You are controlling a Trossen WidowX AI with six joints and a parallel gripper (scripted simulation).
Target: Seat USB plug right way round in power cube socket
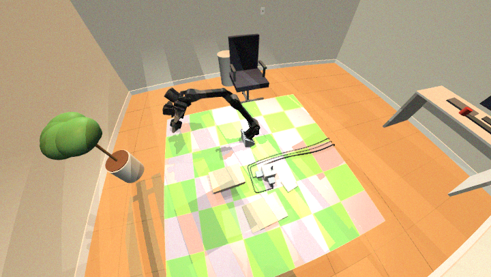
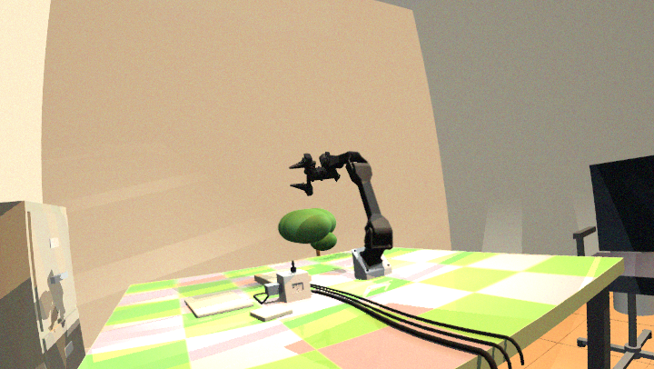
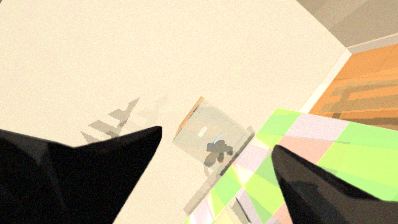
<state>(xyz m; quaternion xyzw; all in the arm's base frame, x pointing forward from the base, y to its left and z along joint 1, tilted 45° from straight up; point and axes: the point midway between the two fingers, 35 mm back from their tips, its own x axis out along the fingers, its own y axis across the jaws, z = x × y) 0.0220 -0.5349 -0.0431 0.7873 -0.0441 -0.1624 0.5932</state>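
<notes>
The dark USB plug is 240 mm ahead of my gripper tip, 460 mm to the left of it and 320 mm below it.
</notes>
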